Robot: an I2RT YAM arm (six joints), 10 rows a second.
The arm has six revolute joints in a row. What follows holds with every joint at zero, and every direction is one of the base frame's.
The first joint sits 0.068 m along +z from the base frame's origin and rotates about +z.
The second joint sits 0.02 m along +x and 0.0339 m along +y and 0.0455 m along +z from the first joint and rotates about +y.
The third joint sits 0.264 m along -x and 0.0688 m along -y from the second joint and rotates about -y.
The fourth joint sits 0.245 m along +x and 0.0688 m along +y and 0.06 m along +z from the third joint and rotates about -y.
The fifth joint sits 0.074 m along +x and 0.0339 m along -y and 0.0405 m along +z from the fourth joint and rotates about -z.
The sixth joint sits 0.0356 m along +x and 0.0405 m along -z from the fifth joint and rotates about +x.
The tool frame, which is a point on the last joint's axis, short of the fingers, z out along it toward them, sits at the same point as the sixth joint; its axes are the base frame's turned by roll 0, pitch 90 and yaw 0 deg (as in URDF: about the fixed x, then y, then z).
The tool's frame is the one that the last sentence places.
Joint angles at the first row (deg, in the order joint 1, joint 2, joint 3, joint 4, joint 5, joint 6):
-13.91, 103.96, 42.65, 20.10, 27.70, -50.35
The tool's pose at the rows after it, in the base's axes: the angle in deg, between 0 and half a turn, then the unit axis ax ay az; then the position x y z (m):
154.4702, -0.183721, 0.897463, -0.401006, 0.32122, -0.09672, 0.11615
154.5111, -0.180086, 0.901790, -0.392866, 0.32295, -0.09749, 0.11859
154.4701, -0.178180, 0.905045, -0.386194, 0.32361, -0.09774, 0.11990
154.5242, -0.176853, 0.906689, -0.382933, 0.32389, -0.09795, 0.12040
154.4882, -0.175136, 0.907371, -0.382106, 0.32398, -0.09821, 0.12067
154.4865, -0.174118, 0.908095, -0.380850, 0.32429, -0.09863, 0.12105
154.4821, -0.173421, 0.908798, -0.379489, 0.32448, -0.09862, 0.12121
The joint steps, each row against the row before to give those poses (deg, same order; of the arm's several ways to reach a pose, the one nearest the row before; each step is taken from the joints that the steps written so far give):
-0.05, -0.15, 0.96, -2.12, -0.28, 0.92
-0.11, -0.18, 0.97, -1.97, -0.57, 0.94
-0.06, -0.15, 0.50, -1.25, -0.55, 0.66
-0.04, -0.04, 0.26, -0.65, -0.21, 0.35
-0.05, -0.02, 0.09, -0.18, -0.05, 0.21
-0.06, 0.00, 0.17, -0.28, -0.11, 0.16
0.00, 0.00, 0.11, -0.24, -0.08, 0.17

